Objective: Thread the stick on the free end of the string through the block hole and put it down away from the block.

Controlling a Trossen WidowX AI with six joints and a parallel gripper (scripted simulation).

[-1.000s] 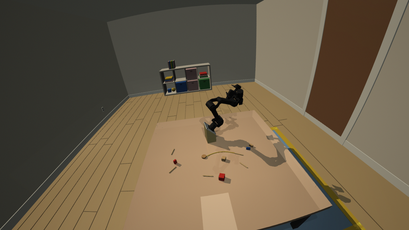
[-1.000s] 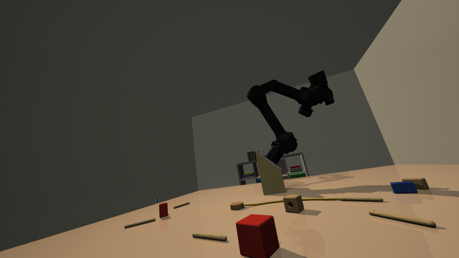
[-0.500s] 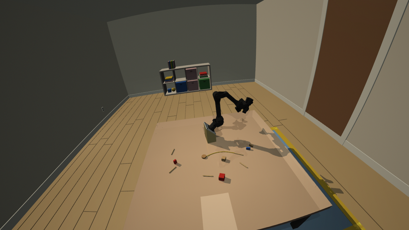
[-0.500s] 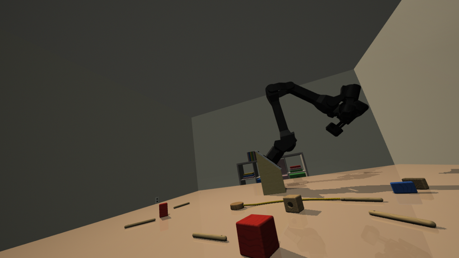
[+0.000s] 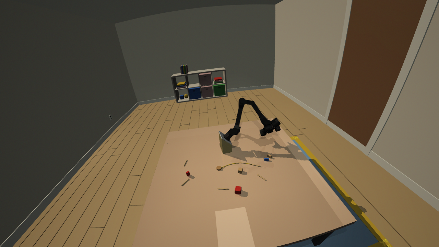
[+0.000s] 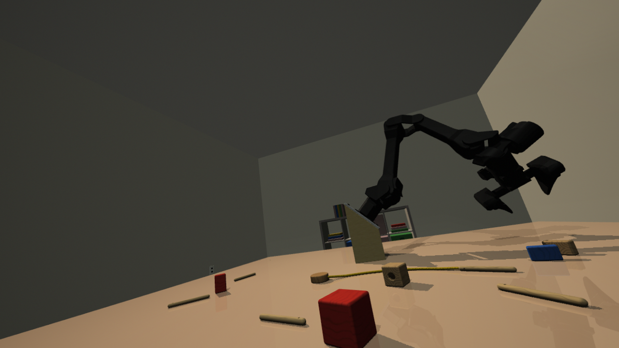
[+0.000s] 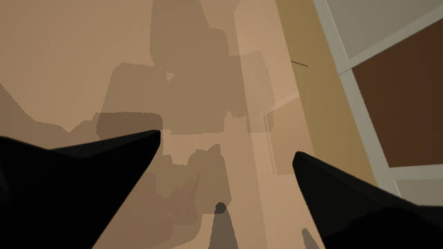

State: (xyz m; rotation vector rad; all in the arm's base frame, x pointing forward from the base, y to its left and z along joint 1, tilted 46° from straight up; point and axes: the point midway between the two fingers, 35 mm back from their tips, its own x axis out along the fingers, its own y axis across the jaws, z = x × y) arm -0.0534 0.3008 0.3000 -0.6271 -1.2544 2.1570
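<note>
Now: the blue block 28 cm ahead of my gripper tip, 13 cm to the right of it and 8 cm below it. From my gripper tip the other things lie so: wooden block: 37 cm ahead, 36 cm to the right, 7 cm below; thin wooden stick: 32 cm ahead, 24 cm to the right, 8 cm below; round wooden button: 31 cm ahead, 52 cm to the right, 8 cm below.
</note>
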